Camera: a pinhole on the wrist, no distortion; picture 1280 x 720 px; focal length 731.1 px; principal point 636.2 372.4 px. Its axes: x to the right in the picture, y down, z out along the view. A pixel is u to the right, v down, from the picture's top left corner.
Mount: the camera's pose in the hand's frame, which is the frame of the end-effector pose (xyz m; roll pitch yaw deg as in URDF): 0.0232 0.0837 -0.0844 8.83 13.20 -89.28
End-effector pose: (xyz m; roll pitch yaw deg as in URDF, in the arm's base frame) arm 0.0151 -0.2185 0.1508 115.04 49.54 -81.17
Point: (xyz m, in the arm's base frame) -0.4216 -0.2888 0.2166
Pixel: 212.2 364.8
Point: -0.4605 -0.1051 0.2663
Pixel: 401.5 161.9
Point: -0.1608 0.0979 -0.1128
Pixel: 1139.2 409.5
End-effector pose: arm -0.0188 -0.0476 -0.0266 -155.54 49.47 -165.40
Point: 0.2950 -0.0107 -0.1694
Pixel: 442.1 269.4
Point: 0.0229 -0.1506 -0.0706
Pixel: 1099.5 481.4
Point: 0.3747 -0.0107 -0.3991
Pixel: 352.8 495.8
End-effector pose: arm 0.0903 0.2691 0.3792 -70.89 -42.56 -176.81
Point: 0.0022 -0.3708 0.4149
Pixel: 231.4 605.1
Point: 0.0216 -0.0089 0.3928
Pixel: 332.8 607.0
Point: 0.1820 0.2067 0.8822
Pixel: outside the picture
